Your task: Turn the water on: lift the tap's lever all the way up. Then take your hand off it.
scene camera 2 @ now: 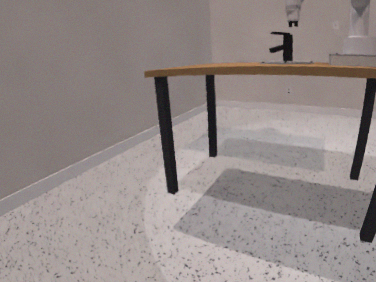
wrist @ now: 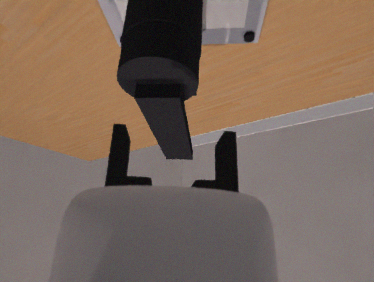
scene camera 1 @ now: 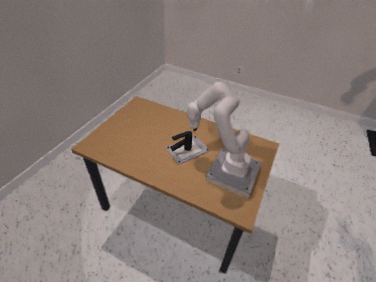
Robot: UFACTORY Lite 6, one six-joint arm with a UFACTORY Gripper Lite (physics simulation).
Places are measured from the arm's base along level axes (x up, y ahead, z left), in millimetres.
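Pixels of known places: end effector, tool point: (scene camera 2: 293,24) (wrist: 173,158) (scene camera 1: 193,127); arm's base, origin of the base link: (scene camera 2: 356,54) (scene camera 1: 233,166).
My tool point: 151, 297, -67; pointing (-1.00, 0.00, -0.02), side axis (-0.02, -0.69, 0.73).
Note:
Ahead of a thing's pixels: the offset from my tool point to its top centre, as dx, dy, dz. "*": to the spot under its first point.
The black tap @[* -110, +16, +31] (scene camera 1: 188,142) (scene camera 2: 287,49) (wrist: 162,37) stands upright on a grey plate (scene camera 1: 180,159) (scene camera 2: 306,62) (wrist: 227,36). Its flat lever @[-43, +60, +56] (scene camera 1: 180,135) (scene camera 2: 280,33) (wrist: 167,130) lies nearly level on top, pointing left in both scene views, above the slanting spout @[-99, +67, +66] (scene camera 1: 177,146) (scene camera 2: 275,49). My gripper (scene camera 1: 195,130) (scene camera 2: 293,24) (wrist: 175,129) is open with nothing held. In scene camera 2 its fingertips are a little above the tap's top, on the lever's hinge side. In the wrist view the lever shows in line between the two fingers, but I see no contact.
The wooden table (scene camera 1: 115,130) (scene camera 2: 225,70) (wrist: 55,85) carries the tap plate and my arm's grey base (scene camera 1: 231,181) (scene camera 2: 345,59), which stands to the right of the tap in both scene views. Grey walls stand beyond the table.

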